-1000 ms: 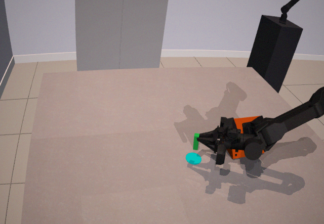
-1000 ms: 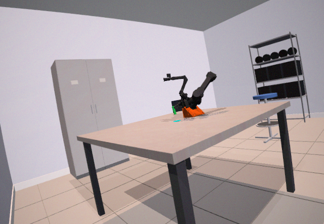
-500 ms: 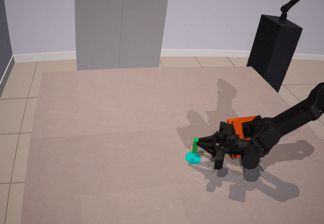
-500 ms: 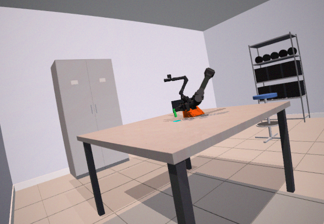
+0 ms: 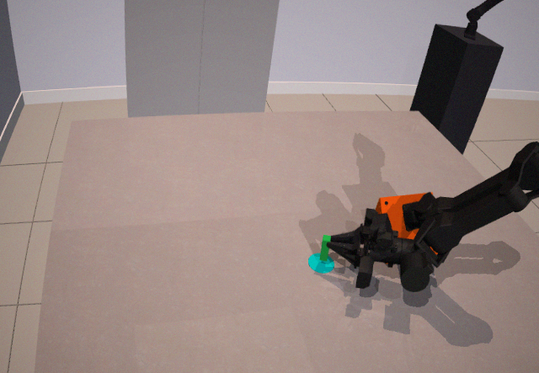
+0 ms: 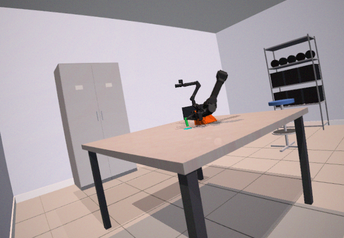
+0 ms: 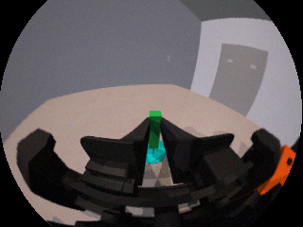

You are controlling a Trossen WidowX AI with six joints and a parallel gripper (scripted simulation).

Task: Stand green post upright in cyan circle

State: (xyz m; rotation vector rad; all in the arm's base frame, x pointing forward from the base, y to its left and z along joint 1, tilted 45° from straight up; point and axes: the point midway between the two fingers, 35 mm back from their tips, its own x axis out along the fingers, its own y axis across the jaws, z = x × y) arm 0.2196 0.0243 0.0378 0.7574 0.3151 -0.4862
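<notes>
Right now the cyan circle is 70 mm below my gripper tip. The rest, counted from my gripper tip: green post 20 mm below.
</notes>
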